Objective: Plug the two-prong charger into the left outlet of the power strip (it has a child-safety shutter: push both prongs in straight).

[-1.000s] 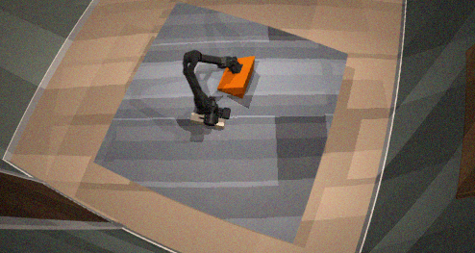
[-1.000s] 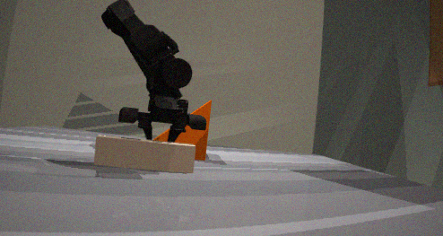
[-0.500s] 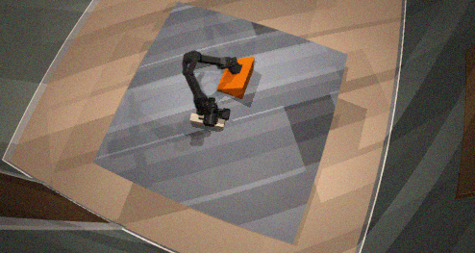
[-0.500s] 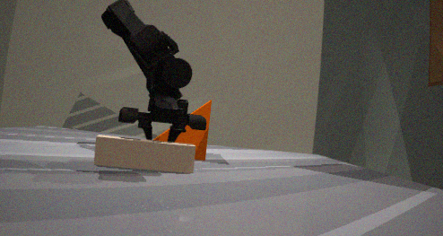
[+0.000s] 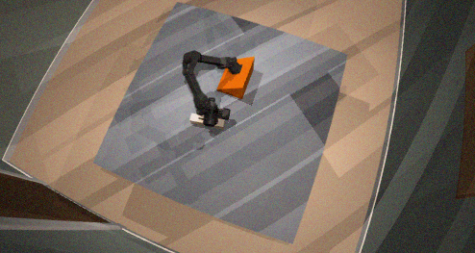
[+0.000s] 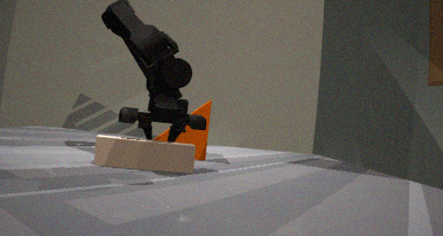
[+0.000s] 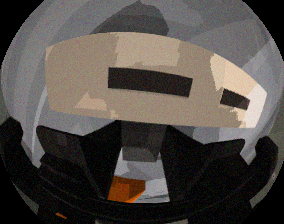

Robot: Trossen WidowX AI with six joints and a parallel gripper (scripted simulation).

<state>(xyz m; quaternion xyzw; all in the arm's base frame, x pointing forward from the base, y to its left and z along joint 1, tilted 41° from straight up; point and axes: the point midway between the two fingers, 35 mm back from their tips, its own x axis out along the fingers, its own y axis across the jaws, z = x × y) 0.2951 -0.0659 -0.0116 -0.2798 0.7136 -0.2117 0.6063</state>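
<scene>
Now: gripper tip 20 mm short of the two-prong charger and 10 mm below it.
</scene>
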